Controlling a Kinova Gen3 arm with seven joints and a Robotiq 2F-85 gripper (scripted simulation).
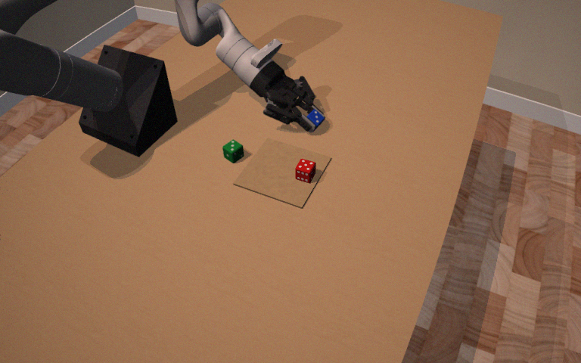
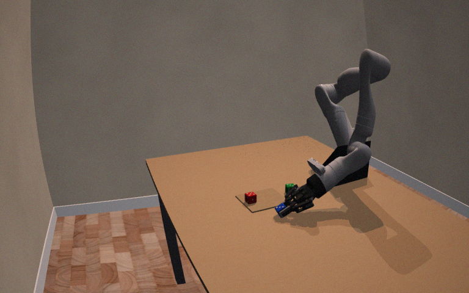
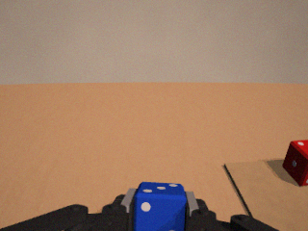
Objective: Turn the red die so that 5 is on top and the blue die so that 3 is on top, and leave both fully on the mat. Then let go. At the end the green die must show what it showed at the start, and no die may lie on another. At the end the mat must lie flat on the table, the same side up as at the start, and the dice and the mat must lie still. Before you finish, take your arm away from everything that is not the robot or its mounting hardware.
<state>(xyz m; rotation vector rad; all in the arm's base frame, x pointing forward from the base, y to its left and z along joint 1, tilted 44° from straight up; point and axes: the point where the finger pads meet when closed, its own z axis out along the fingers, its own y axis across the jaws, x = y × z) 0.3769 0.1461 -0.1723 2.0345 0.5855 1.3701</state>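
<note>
My hand is right at the blue die. The rest, counted from my hand: thin tan mat 30 mm ahead, 140 mm to the right, 20 mm below; red die 70 mm ahead, 130 mm to the right, 10 mm below; green die 80 mm behind, 160 mm to the right, 10 mm below.
</note>
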